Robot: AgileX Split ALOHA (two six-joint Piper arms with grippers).
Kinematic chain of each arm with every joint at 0, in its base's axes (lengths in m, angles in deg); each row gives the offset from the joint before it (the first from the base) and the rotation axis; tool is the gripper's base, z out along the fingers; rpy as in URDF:
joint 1: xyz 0 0 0.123 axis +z
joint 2: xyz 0 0 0 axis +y
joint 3: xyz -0.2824 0 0.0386 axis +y
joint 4: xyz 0.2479 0 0.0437 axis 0.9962 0 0.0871
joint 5: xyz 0 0 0 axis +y
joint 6: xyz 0.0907 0 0.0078 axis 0.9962 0 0.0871
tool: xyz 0 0 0 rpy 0 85 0
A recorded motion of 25 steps. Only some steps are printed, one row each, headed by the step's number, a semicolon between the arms.
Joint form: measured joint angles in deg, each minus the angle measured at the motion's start. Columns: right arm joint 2, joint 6, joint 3, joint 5, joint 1, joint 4; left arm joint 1, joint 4, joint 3, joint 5, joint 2, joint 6.
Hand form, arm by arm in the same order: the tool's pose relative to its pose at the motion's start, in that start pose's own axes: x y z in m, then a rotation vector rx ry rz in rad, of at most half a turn. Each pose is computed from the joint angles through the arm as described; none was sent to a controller.
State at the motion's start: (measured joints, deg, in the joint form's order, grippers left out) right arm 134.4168 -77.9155 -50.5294 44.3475 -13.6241 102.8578; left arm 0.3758 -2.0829 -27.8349 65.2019 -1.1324 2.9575
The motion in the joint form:
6: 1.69 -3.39 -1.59 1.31 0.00 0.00; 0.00 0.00 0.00 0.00 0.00 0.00
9: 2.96 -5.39 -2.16 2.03 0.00 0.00; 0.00 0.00 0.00 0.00 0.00 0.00
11: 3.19 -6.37 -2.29 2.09 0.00 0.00; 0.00 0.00 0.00 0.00 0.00 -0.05
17: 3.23 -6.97 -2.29 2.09 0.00 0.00; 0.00 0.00 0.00 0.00 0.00 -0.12
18: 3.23 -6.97 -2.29 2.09 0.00 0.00; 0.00 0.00 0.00 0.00 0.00 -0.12
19: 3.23 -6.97 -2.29 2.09 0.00 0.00; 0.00 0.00 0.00 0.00 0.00 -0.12
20: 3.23 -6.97 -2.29 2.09 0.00 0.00; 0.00 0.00 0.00 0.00 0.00 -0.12
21: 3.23 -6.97 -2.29 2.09 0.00 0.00; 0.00 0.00 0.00 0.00 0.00 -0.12
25: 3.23 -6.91 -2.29 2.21 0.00 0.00; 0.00 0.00 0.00 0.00 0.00 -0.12
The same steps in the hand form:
6: -0.0035 -0.0021 0.0059 -0.0219 0.0052 -0.0580; 0.0000 0.0000 0.0000 0.0000 0.0000 0.0000
9: -0.0031 -0.0056 0.0101 -0.0303 0.0147 -0.0844; 0.0000 0.0000 0.0000 0.0000 0.0000 0.0000
11: -0.0031 -0.0063 0.0109 -0.0309 0.0157 -0.1003; 0.0000 0.0000 0.0000 0.0000 0.0000 -0.0009
17: -0.0030 -0.0065 0.0110 -0.0308 0.0160 -0.1102; 0.0000 0.0000 0.0000 0.0000 0.0000 -0.0021
18: -0.0030 -0.0065 0.0110 -0.0308 0.0160 -0.1102; 0.0000 0.0000 0.0000 0.0000 0.0000 -0.0021
19: -0.0030 -0.0065 0.0110 -0.0308 0.0160 -0.1102; 0.0000 0.0000 0.0000 0.0000 0.0000 -0.0021
20: -0.0030 -0.0065 0.0110 -0.0308 0.0160 -0.1102; 0.0000 0.0000 0.0000 0.0000 0.0000 -0.0021
21: -0.0030 -0.0065 0.0110 -0.0308 0.0160 -0.1102; 0.0000 0.0000 0.0000 0.0000 0.0000 -0.0021
25: -0.0030 -0.0063 0.0110 -0.0329 0.0163 -0.1092; 0.0000 0.0000 0.0000 0.0000 0.0000 -0.0021

